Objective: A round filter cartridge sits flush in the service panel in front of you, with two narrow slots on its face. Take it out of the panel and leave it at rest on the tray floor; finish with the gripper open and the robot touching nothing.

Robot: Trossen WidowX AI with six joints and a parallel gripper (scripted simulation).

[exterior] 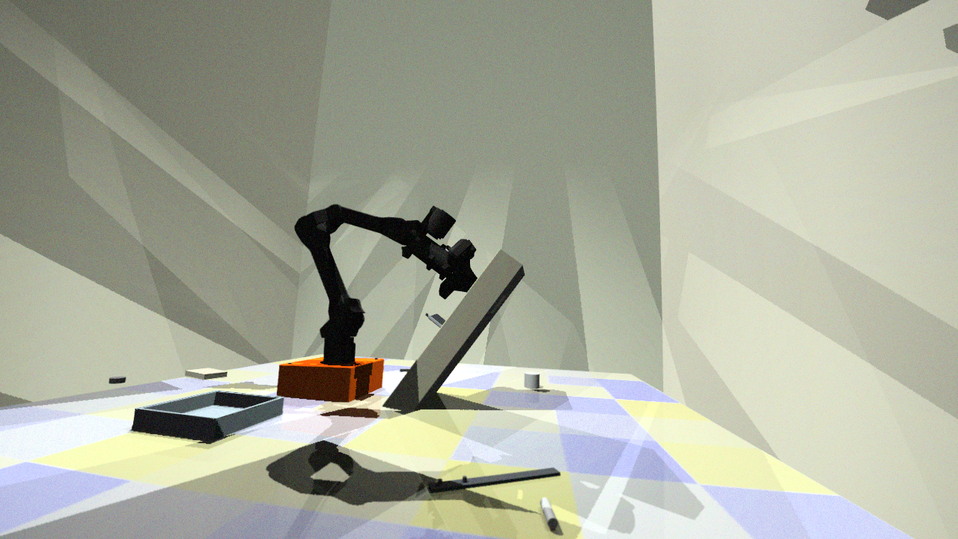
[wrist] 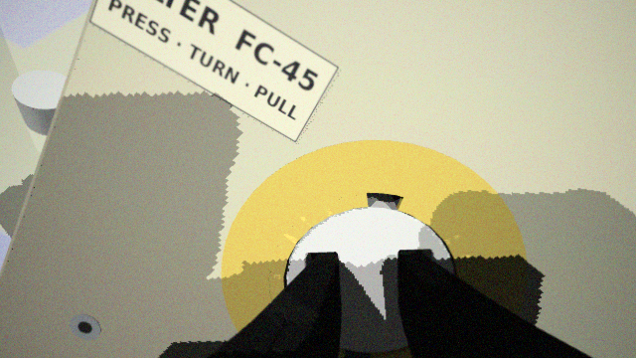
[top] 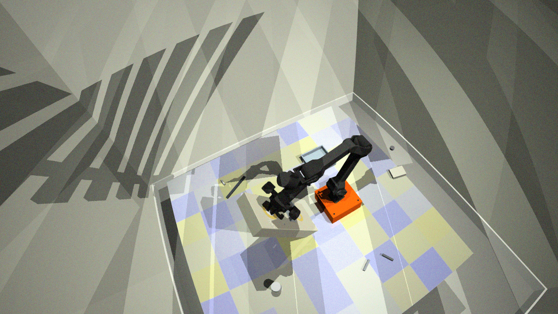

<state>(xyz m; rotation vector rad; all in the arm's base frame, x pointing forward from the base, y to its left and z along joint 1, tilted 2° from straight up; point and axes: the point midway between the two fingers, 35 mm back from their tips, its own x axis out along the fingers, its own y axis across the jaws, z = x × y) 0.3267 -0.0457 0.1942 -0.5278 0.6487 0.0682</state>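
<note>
The round filter cartridge is 10 mm ahead of my gripper tip and 10 mm below it. The rest, counted from my gripper tip: beige slab: 760 mm behind, 150 mm to the left, 250 mm below; service panel: 40 mm behind, 80 mm below.
</note>
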